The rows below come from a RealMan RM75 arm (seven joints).
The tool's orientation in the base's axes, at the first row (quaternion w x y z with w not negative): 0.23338, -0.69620, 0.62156, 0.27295
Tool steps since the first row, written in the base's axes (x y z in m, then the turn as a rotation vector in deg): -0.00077, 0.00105, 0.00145, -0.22, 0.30, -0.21; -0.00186, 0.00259, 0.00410, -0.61, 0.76, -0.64; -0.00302, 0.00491, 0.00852, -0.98, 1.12, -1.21; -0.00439, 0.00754, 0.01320, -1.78, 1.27, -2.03; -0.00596, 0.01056, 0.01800, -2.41, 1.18, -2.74; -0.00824, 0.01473, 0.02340, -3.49, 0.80, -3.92; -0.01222, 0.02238, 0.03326, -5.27, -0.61, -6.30; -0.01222, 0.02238, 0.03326, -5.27, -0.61, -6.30
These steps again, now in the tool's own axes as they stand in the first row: -0.00181, 0.00066, -0.00031, -0.10, 0.18, 0.37; -0.00480, 0.00160, -0.00115, -0.18, 0.51, 1.03; -0.00957, 0.00254, -0.00279, -0.09, 0.82, 1.73; -0.01476, 0.00366, -0.00439, 0.28, 1.59, 2.51; -0.02032, 0.00493, -0.00581, 0.78, 2.21, 3.03; -0.02720, 0.00677, -0.00684, 1.76, 3.31, 3.75; -0.03976, 0.00996, -0.00872, 4.26, 5.21, 4.74; -0.03976, 0.00996, -0.00872, 4.26, 5.21, 4.74
